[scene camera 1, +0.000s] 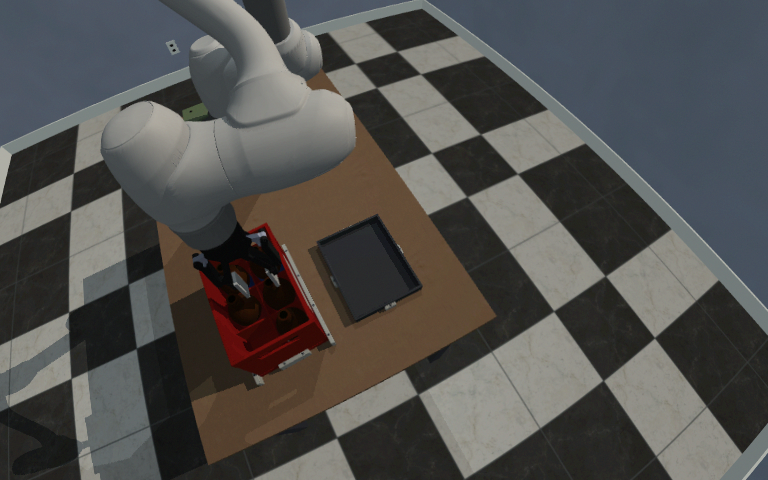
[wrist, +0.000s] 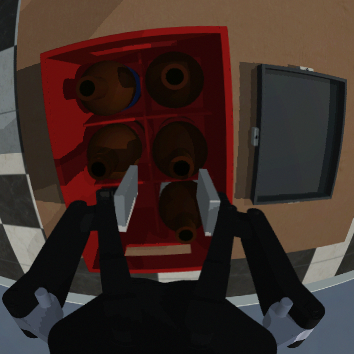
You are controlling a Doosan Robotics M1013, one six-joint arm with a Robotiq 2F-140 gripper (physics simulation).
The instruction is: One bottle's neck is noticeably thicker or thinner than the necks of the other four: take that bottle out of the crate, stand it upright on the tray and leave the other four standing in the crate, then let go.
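Places are measured from the arm's base along level axes (x right, y down, z ahead), in metres.
Pixels of known places: gripper, fingertip midpoint: (scene camera 1: 262, 286) (wrist: 167, 180).
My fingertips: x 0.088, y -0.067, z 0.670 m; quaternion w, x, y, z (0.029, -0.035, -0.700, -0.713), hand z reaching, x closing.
Note:
Ahead of a thing's pixels: the offset from my fingertips to its top centre. "*": to the spot under its first point. Level surfaces: height alone.
The red crate {dx +0.027, dy +0.001, dz -0.010 m} (scene camera 1: 247, 360) (wrist: 59, 122) holds five brown bottles in six compartments; the front-left compartment has no bottle. In the wrist view the back-right bottle {dx -0.010, dy +0.013, dz -0.101 m} (wrist: 192, 92) shows the widest-looking neck ring, but different viewing angles make comparison uncertain. The back-left bottle {dx +0.078, dy +0.013, dz -0.097 m} (wrist: 111, 97), middle-left bottle {dx +0.075, dy +0.013, dz -0.011 m} (scene camera 1: 247, 311) (wrist: 116, 145), middle-right bottle {dx -0.014, dy +0.013, dz -0.009 m} (scene camera 1: 277, 296) (wrist: 180, 140) and front-right bottle {dx -0.018, dy +0.013, dz +0.076 m} (scene camera 1: 290, 323) (wrist: 175, 207) also stand in it. My gripper (scene camera 1: 257, 280) (wrist: 167, 180) is partly open and empty over the crate, its right finger overlapping the front-right bottle in the wrist view. The dark tray {* dx -0.238, dy +0.171, dz +0.014 m} (scene camera 1: 368, 274) (wrist: 297, 135) is empty.
The brown table {dy +0.176 m} (scene camera 1: 447, 305) (wrist: 300, 227) carries the crate and, to its right, the tray, with a narrow gap between them. The crate's walls and inner dividers surround the bottles. A green object (scene camera 1: 195, 111) shows behind the arm. Checkered floor lies beyond the table edges.

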